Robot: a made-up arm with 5 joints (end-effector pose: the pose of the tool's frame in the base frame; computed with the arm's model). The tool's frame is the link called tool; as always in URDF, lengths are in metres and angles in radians. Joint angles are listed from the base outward.
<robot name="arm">
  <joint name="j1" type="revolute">
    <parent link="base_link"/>
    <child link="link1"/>
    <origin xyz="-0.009 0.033 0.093"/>
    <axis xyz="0 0 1"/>
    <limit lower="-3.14" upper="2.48"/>
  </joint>
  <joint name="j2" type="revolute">
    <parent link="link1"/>
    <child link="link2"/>
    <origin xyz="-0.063 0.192 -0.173"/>
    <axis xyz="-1 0 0"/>
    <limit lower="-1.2" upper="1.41"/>
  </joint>
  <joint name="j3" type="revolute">
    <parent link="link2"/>
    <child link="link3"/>
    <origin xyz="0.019 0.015 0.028"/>
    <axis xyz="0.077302 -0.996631 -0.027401"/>
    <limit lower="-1.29" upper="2"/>
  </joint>
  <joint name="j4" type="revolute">
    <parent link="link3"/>
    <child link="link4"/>
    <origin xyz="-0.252 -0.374 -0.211"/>
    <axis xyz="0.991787 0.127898 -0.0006"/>
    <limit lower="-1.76" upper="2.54"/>
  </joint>
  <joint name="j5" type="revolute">
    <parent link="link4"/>
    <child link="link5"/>
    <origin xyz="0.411 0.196 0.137"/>
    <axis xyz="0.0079 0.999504 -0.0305"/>
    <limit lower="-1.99" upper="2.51"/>
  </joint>
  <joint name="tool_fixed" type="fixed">
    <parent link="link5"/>
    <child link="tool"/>
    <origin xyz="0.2 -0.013 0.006" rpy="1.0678 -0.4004 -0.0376"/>
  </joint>
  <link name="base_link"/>
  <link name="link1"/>
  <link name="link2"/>
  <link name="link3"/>
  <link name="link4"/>
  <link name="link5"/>
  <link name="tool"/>
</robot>
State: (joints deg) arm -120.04 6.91 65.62 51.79 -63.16
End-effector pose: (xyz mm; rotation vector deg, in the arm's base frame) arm -236.7 156.1 253.5 -60.06 -123.72 25.71
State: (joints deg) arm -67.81 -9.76 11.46 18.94 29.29
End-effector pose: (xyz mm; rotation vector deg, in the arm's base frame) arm 112.1 -256.7 -154.2 76.67 -54.43 -51.97
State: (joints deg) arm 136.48 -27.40 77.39 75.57 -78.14
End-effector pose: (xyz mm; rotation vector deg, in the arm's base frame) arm 273.0 376.7 -171.9 -144.11 -24.89 52.90
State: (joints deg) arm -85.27 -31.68 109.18 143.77 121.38
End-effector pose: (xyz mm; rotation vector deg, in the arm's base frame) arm -212.4 -38.3 -211.9 30.81 16.01 46.83
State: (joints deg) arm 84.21 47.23 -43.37 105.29 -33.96
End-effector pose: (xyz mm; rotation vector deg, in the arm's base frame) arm 432.2 121.4 115.1 94.09 3.90 13.35
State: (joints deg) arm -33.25 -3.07 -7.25 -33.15 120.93
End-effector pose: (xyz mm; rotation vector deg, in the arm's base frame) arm -32.4 28.7 -384.9 39.77 65.54 -101.67
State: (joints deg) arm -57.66 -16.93 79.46 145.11 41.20
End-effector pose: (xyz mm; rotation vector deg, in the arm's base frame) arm -136.7 -272.8 83.5 114.22 -23.32 109.27
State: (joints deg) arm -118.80 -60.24 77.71 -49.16 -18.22
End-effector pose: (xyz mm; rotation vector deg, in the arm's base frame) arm -198.8 -73.2 7.5 -99.40 -99.16 -88.48
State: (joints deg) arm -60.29 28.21 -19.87 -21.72 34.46
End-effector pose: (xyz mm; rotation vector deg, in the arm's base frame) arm -4.0 -183.5 -248.1 17.37 13.43 -79.30
